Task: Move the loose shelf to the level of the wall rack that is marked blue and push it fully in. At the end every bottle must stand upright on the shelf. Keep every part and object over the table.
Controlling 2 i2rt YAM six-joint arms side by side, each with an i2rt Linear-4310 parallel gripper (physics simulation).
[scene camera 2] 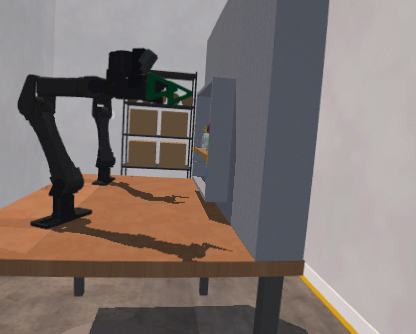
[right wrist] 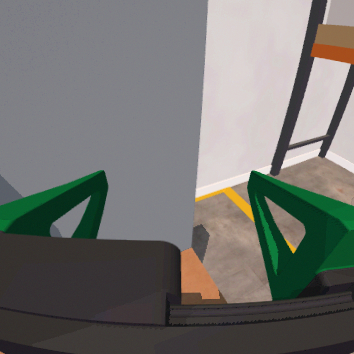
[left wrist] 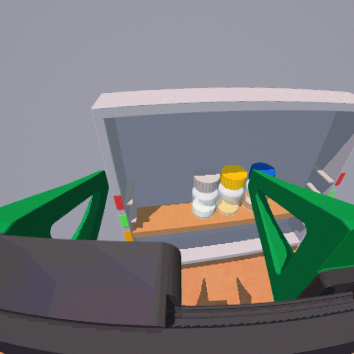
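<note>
The wall rack (scene camera 2: 221, 140) (left wrist: 225, 101) hangs on a grey panel. The wooden shelf (scene camera 2: 200, 150) (left wrist: 165, 219) lies inside it, above the rack's bottom board. Three bottles stand upright on the shelf: one with a grey-white cap (left wrist: 205, 194), one with a yellow cap (left wrist: 232, 190) and one with a blue cap (left wrist: 263, 171), partly behind a finger. Red (left wrist: 119, 202), green (left wrist: 123, 220) and orange (left wrist: 128, 236) marks show on the rack's left edge; the blue mark does not show in the left wrist view. My left gripper (left wrist: 177, 177) is open before the rack. My right gripper (right wrist: 177, 178) is open, facing the grey panel.
The wooden table (scene camera 2: 150, 220) lies below the arms and the rack. The grey panel (scene camera 2: 295, 130) (right wrist: 100, 100) rises at its edge. My left arm (scene camera 2: 103, 135) stands behind the right arm (scene camera 2: 55, 145). A floor rack with boxes (scene camera 2: 143, 122) stands in the background.
</note>
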